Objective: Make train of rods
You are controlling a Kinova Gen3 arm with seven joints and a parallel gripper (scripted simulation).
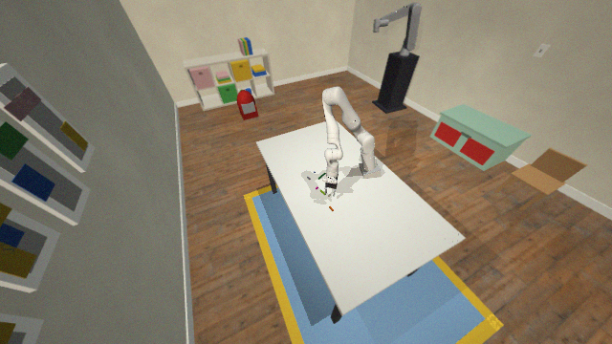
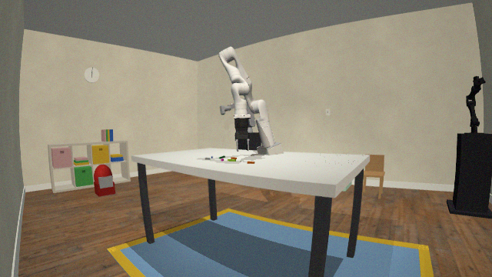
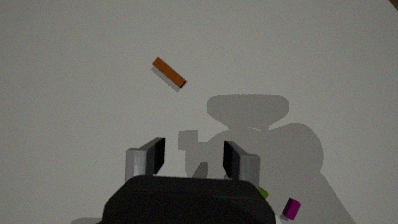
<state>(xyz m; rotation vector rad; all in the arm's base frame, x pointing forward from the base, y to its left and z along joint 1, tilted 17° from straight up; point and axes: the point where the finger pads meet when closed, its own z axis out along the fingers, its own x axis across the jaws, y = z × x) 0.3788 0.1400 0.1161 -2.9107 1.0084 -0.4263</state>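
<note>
Right now the blue rod is 280 mm to the right of my hand and 70 mm below it. Round my hand: green rod (220 mm to the right, 70 mm below, 40 mm behind); then lime rod (70 mm to the right, 70 mm below, 20 mm ahead); then magenta rod (120 mm to the right, 70 mm below, 40 mm ahead).
</note>
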